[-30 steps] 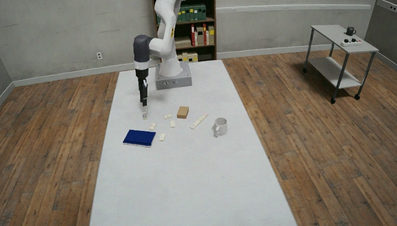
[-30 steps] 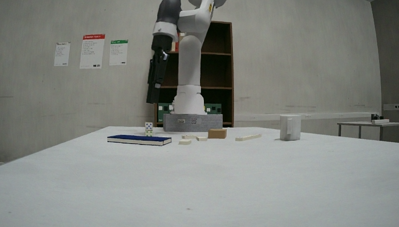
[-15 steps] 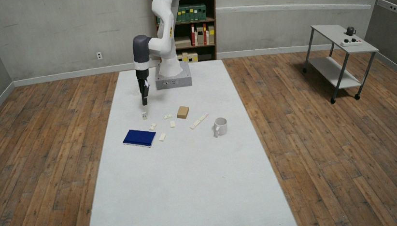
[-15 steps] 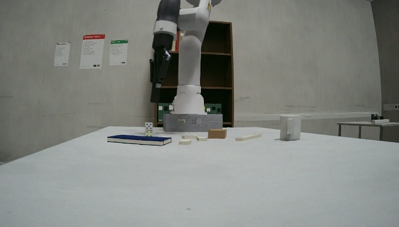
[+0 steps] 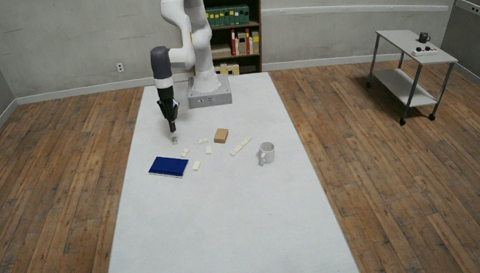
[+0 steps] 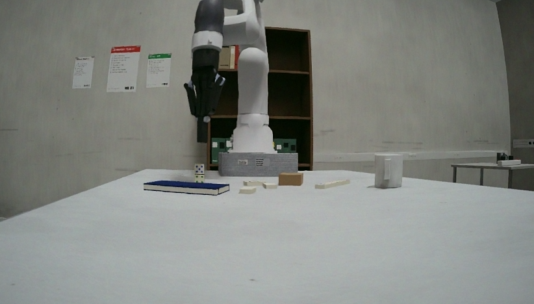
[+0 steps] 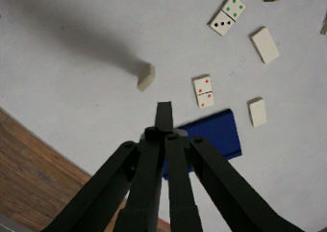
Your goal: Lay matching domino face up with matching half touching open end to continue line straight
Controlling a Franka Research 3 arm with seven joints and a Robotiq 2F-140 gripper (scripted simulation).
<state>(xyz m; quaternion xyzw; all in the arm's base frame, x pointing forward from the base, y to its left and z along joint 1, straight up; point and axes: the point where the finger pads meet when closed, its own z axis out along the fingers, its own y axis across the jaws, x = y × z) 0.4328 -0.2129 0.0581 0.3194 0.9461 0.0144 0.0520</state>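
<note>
Right now my hand is 120 mm above the domino, 20 mm past it and 10 mm to the left of it. The rest, counted from my hand: blue book 150 mm ahead, 130 mm below, 50 mm to the right; white mug 430 mm to the left, 200 mm ahead, 110 mm below; brown block 240 mm to the left, 130 mm below, 10 mm behind.
</note>
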